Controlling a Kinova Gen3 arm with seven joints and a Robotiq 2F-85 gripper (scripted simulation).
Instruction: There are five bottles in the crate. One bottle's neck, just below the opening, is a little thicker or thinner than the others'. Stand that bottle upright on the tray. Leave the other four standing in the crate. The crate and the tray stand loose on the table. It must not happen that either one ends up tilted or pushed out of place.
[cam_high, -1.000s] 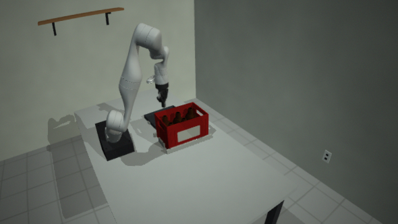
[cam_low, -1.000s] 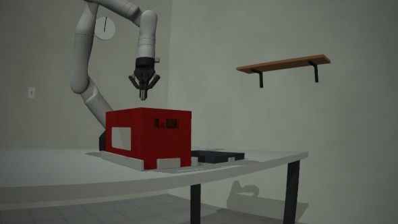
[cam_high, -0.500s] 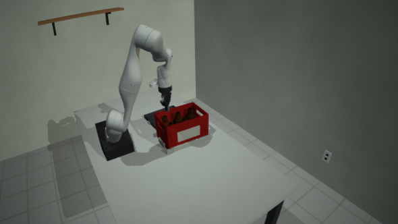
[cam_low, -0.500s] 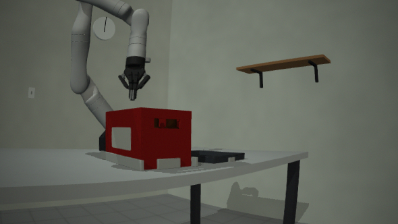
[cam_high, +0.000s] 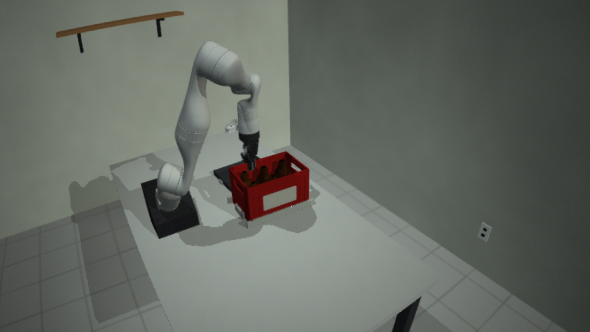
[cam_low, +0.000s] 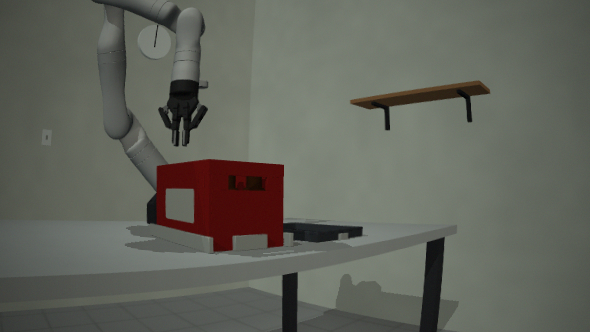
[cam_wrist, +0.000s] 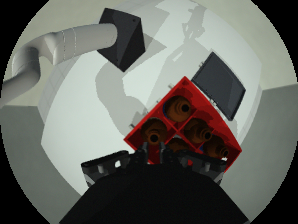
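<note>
Right now the red crate is 90 mm ahead of my hand, 50 mm to the left of it and 160 mm below it. The rest, counted from my hand: dark tray (80 mm ahead, 330 mm to the left, 230 mm below).
</note>
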